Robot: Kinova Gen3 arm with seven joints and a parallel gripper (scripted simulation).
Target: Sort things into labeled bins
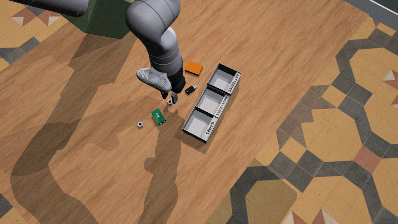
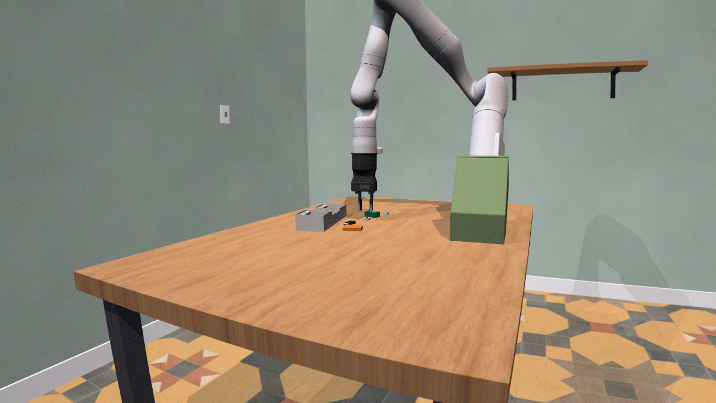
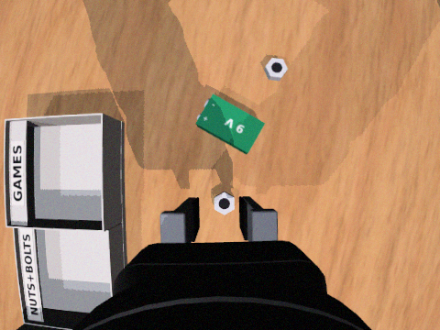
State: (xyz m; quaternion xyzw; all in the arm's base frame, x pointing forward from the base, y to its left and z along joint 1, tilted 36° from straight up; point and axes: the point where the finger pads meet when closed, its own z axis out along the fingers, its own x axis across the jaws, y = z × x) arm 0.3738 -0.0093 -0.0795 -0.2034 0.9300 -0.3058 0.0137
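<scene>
My hand is 10 cm to the right of the bin row, 9 cm short of it and 3 cm above it. From my hand the other things lie so: black USB stick (8 cm to the left, 4 cm below, 1 cm ahead); then flat orange box (14 cm to the left, 4 cm below, 4 cm behind); then green 9 v battery (7 cm to the right, 4 cm below, 3 cm ahead).
</scene>
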